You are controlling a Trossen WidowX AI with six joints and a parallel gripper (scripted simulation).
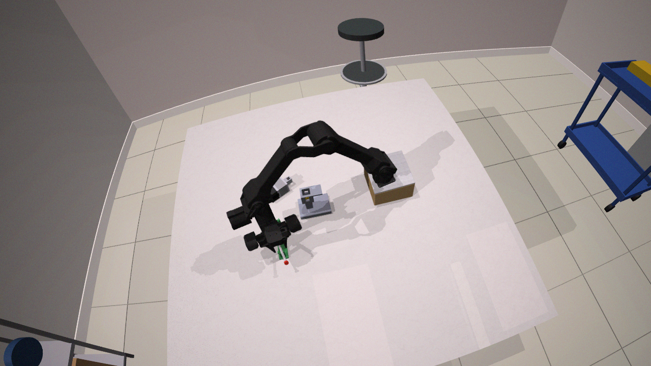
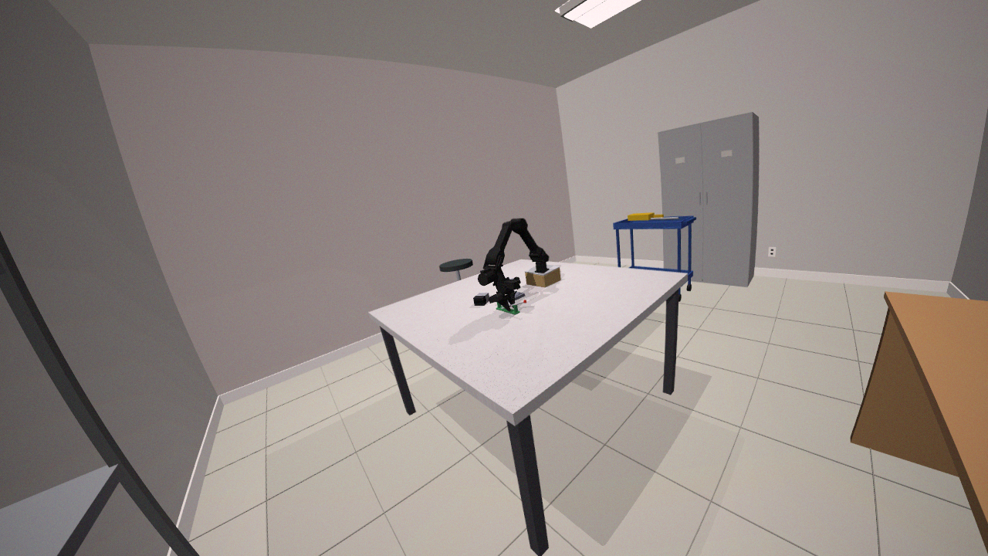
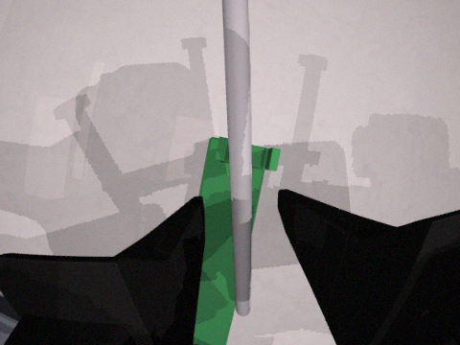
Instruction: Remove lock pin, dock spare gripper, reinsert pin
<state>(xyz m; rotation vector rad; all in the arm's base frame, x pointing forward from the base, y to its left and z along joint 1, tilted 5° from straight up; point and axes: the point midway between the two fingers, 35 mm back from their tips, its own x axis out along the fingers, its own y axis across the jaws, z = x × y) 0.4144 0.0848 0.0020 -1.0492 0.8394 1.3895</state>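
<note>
The green pin rest lies 10 mm behind my gripper tip, 40 mm to the right of it and 10 mm above it. Round my gripper tip: spare gripper (60 mm behind, 250 mm to the right, 10 mm above); then grey mount (150 mm behind, 130 mm to the right, 40 mm above).
</note>
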